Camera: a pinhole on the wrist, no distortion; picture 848 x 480 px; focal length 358.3 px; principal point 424.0 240.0 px. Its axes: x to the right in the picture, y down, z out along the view. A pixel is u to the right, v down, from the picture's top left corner.
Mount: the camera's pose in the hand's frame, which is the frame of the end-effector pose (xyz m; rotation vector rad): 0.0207 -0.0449 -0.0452 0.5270 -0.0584 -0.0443
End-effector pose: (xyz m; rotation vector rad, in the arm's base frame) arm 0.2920 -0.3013 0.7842 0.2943 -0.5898 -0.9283
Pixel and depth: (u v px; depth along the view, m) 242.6 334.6 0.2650
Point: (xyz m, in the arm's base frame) 0.0342 -0.2565 0.8580
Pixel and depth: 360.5 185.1 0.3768
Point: -0.0736 -0.4000 0.8241
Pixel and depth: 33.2 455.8 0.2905
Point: -0.0298 -0.0569 0.8912
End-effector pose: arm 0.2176 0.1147 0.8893 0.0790 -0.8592 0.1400
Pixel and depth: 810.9 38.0 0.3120
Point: 0.3761 -0.2420 1.2336
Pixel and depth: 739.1 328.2 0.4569
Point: 0.1854 -0.1001 1.4613
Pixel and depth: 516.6 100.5 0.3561
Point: 0.1792 -0.2464 1.0769
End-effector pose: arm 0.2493 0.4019 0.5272 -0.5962 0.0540 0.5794
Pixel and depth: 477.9 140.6 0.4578
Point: 0.4680 0.3252 0.9553
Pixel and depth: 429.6 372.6 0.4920
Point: 0.2668 0.5678 0.9881
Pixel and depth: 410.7 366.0 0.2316
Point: 0.2736 0.4468 0.7361
